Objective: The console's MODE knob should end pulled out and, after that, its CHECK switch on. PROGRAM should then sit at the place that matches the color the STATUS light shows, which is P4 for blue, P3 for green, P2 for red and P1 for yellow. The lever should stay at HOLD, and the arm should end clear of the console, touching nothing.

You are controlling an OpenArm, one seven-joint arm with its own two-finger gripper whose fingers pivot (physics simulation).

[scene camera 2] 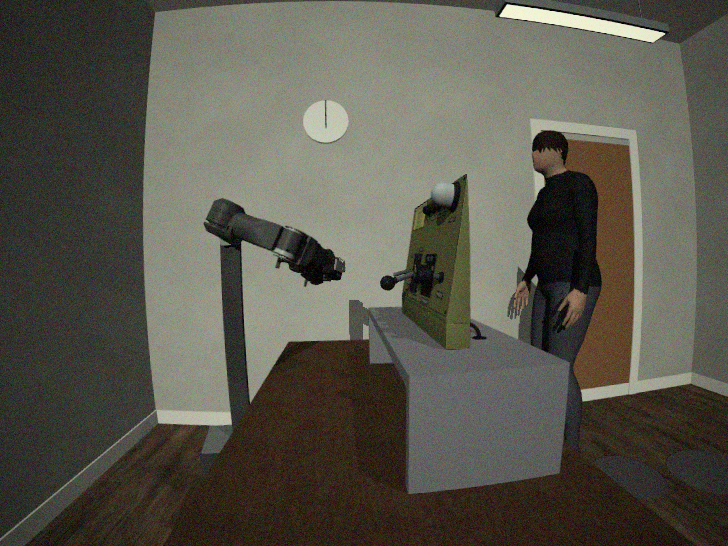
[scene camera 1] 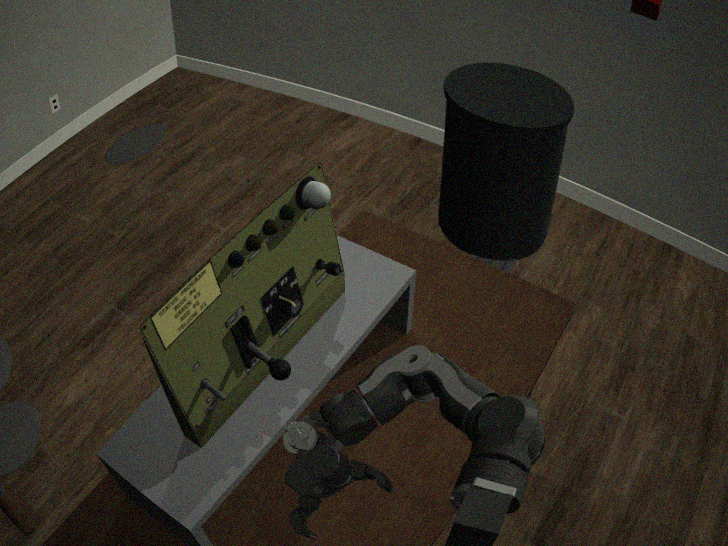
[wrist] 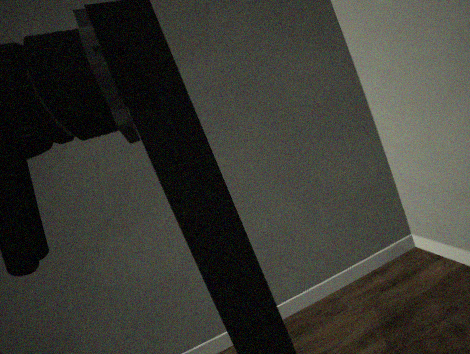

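Observation:
The green console [scene camera 1: 246, 305] [scene camera 2: 455, 282] stands on the grey bench. The large white STATUS dome [scene camera 1: 316, 193] [scene camera 2: 443, 194] shows no colour. The black MODE knob [scene camera 1: 332, 268] stands off the panel; how far it is pulled out cannot be told. The PROGRAM dial [scene camera 1: 289, 304] has its pale pointer toward the upper left; its exact mark is unclear. The lever [scene camera 1: 279, 368] [scene camera 2: 387, 282] sticks out from its slot; its label is unreadable. The CHECK switch [scene camera 1: 212, 390] is a metal toggle at lower left; its state is unclear. My gripper [scene camera 1: 346, 510] is open and empty, apart from the console.
The grey bench [scene camera 1: 376, 264] [scene camera 2: 482, 423] stands on a brown mat. Several small dark lamps cross the console's top beside a yellow card [scene camera 1: 186, 305]. A black drum [scene camera 1: 502, 176] stands behind at the right. A person [scene camera 2: 564, 235] stands behind the console.

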